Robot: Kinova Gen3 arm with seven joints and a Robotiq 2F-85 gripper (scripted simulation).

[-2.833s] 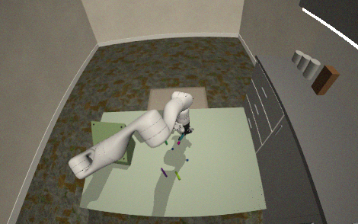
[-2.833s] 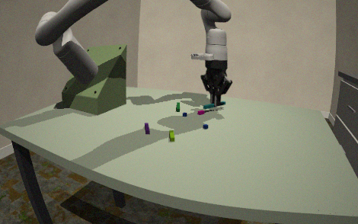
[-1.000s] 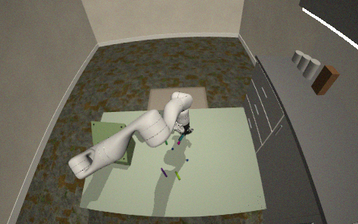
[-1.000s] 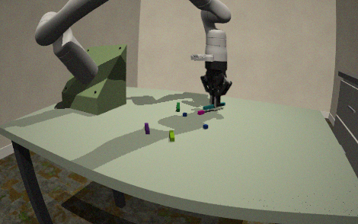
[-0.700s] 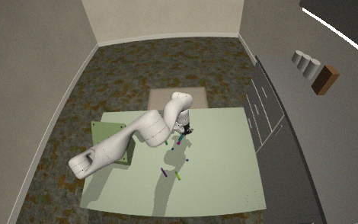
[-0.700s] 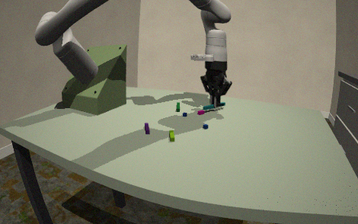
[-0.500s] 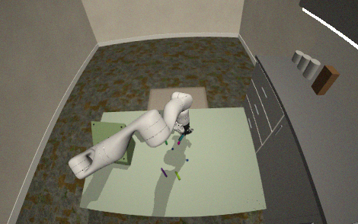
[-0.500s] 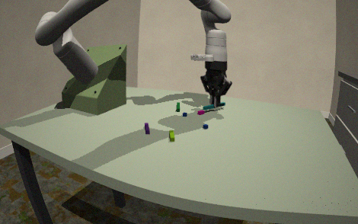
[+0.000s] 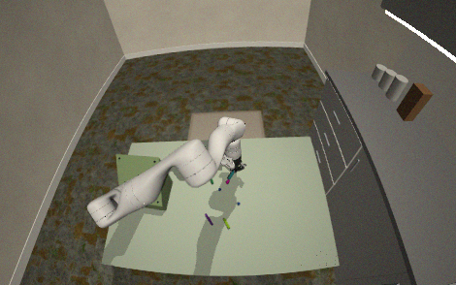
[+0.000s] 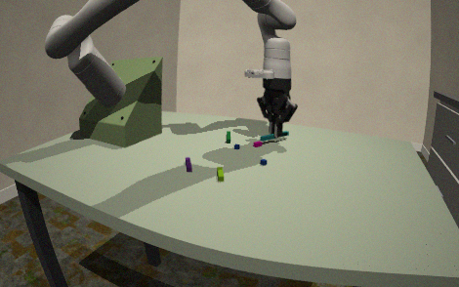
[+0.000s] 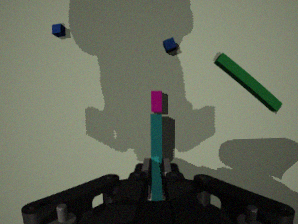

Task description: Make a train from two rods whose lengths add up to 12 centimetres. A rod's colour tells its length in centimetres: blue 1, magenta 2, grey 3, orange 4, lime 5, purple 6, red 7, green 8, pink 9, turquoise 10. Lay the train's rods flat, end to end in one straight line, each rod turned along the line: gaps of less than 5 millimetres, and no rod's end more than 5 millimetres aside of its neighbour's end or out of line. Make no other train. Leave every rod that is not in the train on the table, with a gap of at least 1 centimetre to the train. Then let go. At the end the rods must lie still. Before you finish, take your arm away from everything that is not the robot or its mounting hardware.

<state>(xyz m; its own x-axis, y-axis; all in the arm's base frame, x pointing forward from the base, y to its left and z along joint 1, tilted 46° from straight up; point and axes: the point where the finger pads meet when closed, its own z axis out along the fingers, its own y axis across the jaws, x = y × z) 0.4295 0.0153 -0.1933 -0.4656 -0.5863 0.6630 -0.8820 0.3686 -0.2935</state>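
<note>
Now: the turquoise rod 2 cm below my hand. From my hand the other things lie so: magenta rod 6 cm to the right, 3 cm below, 3 cm behind; then green rod 12 cm behind, 3 cm to the right, 3 cm below; then lime rod 27 cm to the right, 3 cm below, 3 cm behind.
</note>
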